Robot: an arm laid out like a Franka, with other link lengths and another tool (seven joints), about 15 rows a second.
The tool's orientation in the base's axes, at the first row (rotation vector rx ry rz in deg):
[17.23, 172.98, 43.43]
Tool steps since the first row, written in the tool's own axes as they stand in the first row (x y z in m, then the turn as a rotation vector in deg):
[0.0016, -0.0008, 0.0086, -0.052, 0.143, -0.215]
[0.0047, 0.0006, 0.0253, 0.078, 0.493, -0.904]
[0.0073, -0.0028, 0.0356, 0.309, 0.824, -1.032]
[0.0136, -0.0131, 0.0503, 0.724, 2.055, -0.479]
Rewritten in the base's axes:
[-0.0012, 0.0036, -0.0079, 0.064, 0.013, 0.255]
[-0.0030, 0.0132, -0.0219, -0.041, 0.019, 1.032]
[-0.0055, 0.0156, -0.0325, -0.216, 0.289, 1.308]
[-0.0127, 0.0147, -0.0501, -0.365, 1.689, 1.411]

